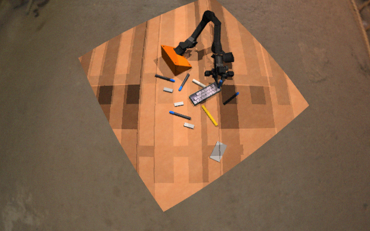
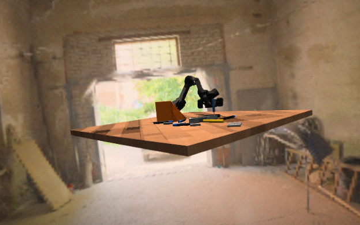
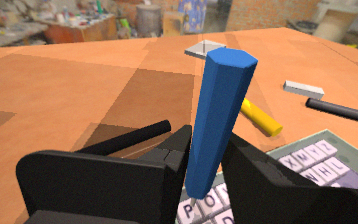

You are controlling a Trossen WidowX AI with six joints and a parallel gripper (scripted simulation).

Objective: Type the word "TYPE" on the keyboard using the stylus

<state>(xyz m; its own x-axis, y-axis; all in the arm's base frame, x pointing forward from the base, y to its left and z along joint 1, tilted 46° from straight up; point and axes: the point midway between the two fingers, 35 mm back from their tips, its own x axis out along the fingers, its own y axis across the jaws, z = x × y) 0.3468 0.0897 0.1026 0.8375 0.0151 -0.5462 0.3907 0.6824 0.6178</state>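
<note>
Now: gripper tip 11 cm past the white cylinder, 9 cm to the left of it and 8 cm above it. From my gripper tip the other things lie so: dark cylinder 12 cm behind, 8 cm to the left, 8 cm below; then yellow stick 12 cm ahead, 13 cm to the right, 8 cm below; then blue stylus 1 cm behind, 1 cm to the left, 2 cm below.
</note>
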